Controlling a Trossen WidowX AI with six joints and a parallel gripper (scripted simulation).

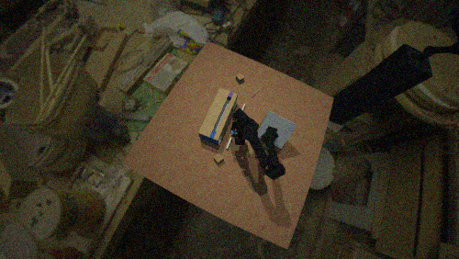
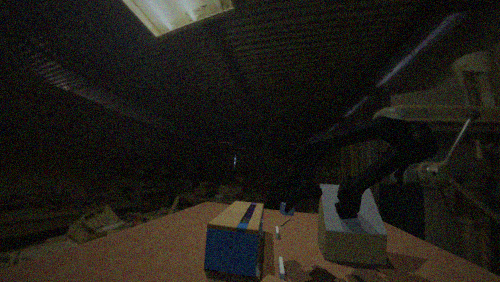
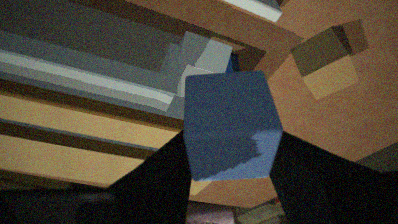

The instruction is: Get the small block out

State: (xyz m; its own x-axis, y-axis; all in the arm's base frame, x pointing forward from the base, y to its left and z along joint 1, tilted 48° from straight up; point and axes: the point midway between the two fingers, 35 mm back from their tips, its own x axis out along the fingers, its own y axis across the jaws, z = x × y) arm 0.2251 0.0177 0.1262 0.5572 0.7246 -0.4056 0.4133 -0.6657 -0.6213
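Right now the small blue block is 10 mm to the right of my gripper tip and 10 mm behind it. The rest, counted from my gripper tip: box (120 mm to the right, 110 mm below, 100 mm ahead).
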